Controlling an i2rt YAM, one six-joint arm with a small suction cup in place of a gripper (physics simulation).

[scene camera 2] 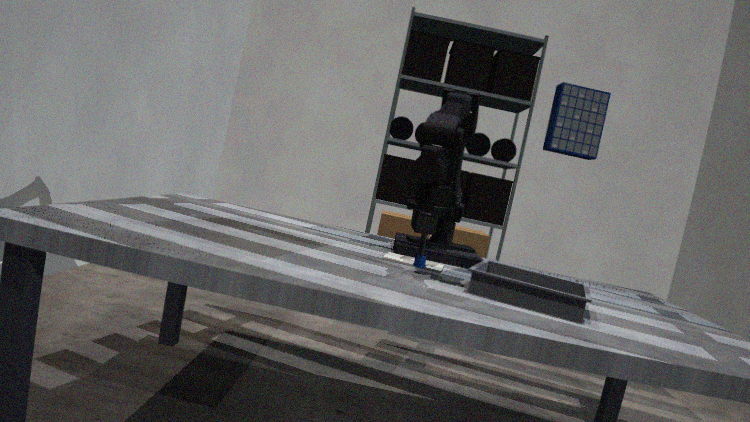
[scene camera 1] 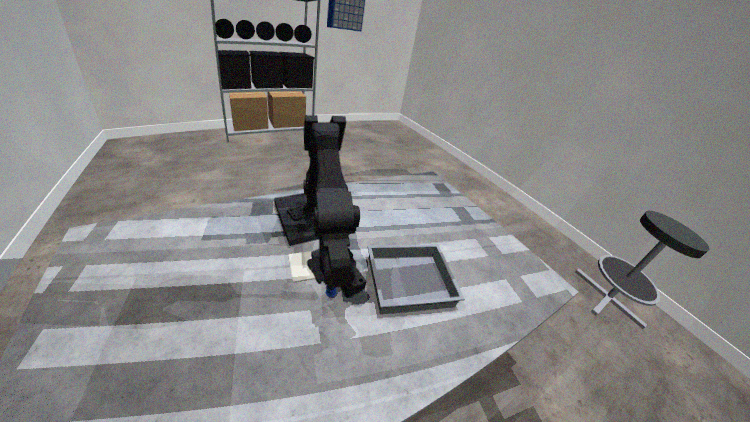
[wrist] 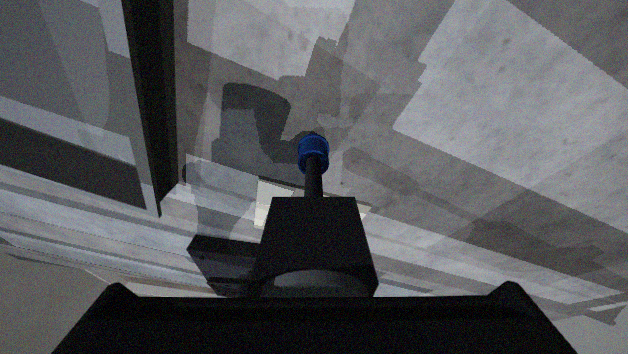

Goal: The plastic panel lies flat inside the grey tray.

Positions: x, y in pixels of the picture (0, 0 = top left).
My suction cup [wrist: 313, 143]: 15 cm from the lens. A grey tray [wrist: 95, 101]: 27 cm from the lens. The marked spots on the grey tray and my suction cup are 21 cm apart.
